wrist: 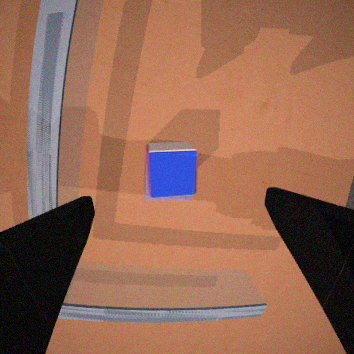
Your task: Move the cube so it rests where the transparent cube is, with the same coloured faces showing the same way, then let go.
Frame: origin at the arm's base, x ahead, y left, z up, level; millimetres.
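Seen in the pictures: gripper, fingertip midpoint: (180, 200).
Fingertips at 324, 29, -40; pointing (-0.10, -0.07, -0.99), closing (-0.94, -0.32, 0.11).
Offsets run from my fingertips to a thing's top centre, as dx, dy, dz. "pt": to the spot under its first point. Level surfaces: height alone.
The cube {-6, +8, -61} (173, 174) rests on the table near the middle of the wrist view, with a blue face towards the camera and a light grey face at its far side. A thin reddish line shows along its left edge. A pale violet, see-through strip of the transparent cube (169, 198) shows along its lower and left edges, so the two nearly coincide. My gripper (180, 200) is wide open and empty, its black fingers well apart to the left and right of the cube, above the table and touching nothing.
A grey-blue translucent bar {pt +85, -18, -41} (44, 115) runs along the left side of the view. Another such bar {pt -38, +142, -41} (165, 313) lies across the bottom, between the fingers. The orange-brown table {dz -101} (260, 125) carries several darker shadows. A dark edge shows at the far right.
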